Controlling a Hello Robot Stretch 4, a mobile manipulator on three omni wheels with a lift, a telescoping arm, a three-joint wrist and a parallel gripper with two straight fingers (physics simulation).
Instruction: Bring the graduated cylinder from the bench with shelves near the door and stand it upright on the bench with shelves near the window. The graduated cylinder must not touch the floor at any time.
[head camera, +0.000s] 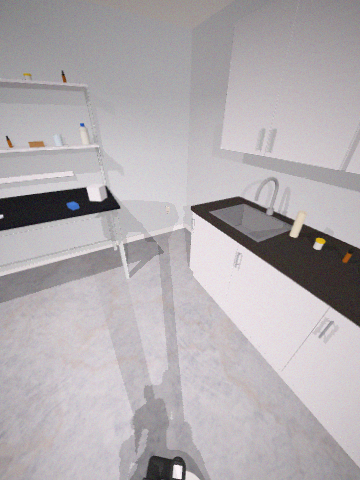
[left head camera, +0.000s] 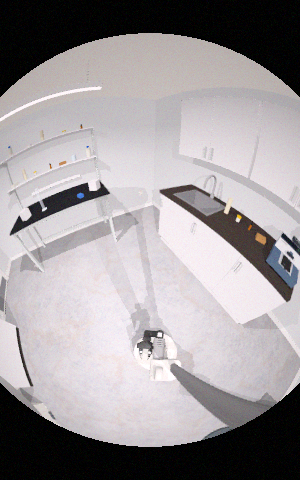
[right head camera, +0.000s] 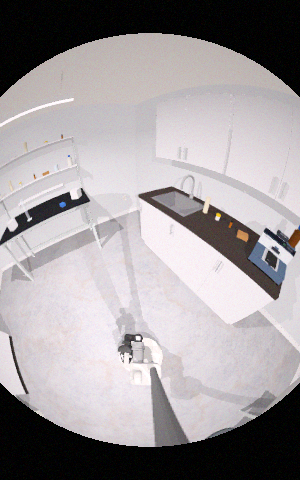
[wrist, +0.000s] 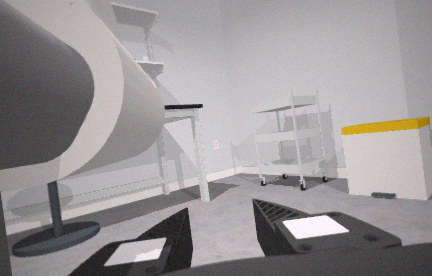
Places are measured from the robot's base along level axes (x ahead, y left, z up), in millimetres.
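Pixels of known places: gripper, fingertip midpoint: (left head camera: 143, 359) (right head camera: 125, 363) (wrist: 222, 223).
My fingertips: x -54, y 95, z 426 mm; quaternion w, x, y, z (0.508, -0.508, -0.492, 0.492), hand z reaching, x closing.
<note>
Behind a point stands the place of what it marks.
A bench with shelves (head camera: 30, 211) {y 1397, x 1361, z 886 mm} (left head camera: 62, 200) {y 1343, x 1407, z 886 mm} (right head camera: 46, 211) {y 1304, x 1363, z 886 mm}, with a black top, stands at the left of the head views. On its top, a slim pale upright thing with a wider foot (left head camera: 43, 203) {y 1546, x 1214, z 976 mm} (right head camera: 28, 215) {y 1546, x 1214, z 948 mm} looks like the graduated cylinder. White boxes and a blue item also stand on this bench. Another bench with shelves (wrist: 184, 106) {y 1, x -1847, z 720 mm} shows partly behind the arm in the wrist view. I cannot tell which bench is near the door or the window. My gripper (wrist: 222, 223) {y 95, x -54, z 426 mm} (left head camera: 145, 354) {y 95, x -54, z 426 mm} (right head camera: 125, 357) {y 95, x -54, z 426 mm} is open and empty, low over the robot's base, far from both benches.
A dark counter (head camera: 280, 254) {y -514, x 994, z 885 mm} with a sink (head camera: 240, 220) {y -444, x 1746, z 727 mm}, bottle and jar runs along the right, with a blue device (left head camera: 283, 265) {y -936, x 449, z 976 mm} at its end. The wrist view shows a stool base (wrist: 56, 239) {y -811, x -1473, z 2 mm}, a white cart (wrist: 295, 135) {y 806, x -1864, z 401 mm} and a yellow-topped bin (wrist: 387, 162) {y 1178, x -1414, z 186 mm}.
</note>
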